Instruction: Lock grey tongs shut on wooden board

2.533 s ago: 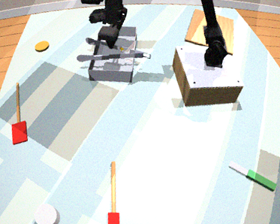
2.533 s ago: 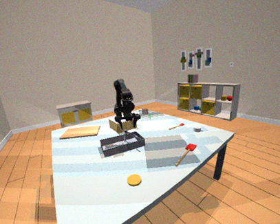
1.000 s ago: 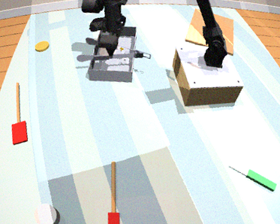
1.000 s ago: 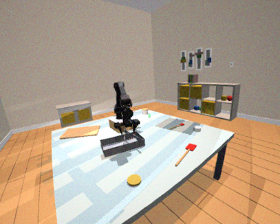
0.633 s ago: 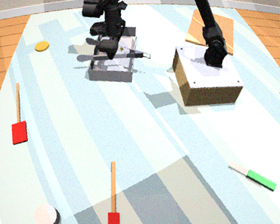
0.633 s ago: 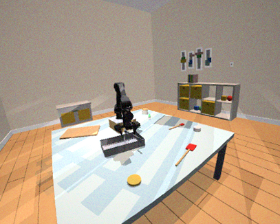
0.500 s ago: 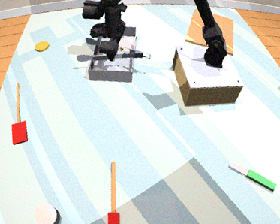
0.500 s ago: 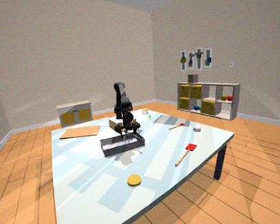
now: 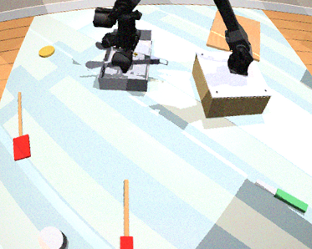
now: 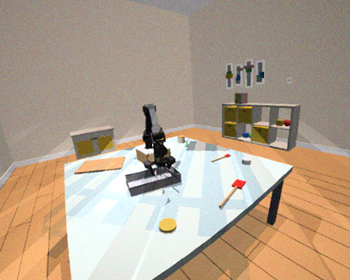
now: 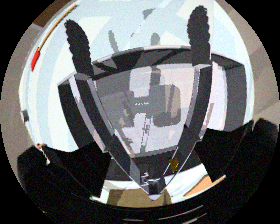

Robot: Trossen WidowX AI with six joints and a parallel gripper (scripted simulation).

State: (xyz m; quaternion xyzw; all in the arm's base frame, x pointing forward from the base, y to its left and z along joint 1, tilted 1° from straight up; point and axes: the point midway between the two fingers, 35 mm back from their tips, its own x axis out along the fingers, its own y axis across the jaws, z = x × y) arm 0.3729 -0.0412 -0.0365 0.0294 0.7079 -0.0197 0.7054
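Now: the roasting tin 60 mm to the right of my gripper tip, 10 mm below it and 10 mm ahead of it. Round my gripper tip: yellow disc (370 mm ahead, 110 mm to the right, 30 mm below); then wooden board (470 mm behind, 350 mm to the right, 30 mm below); then white disc (610 mm to the left, 120 mm ahead, 20 mm below).
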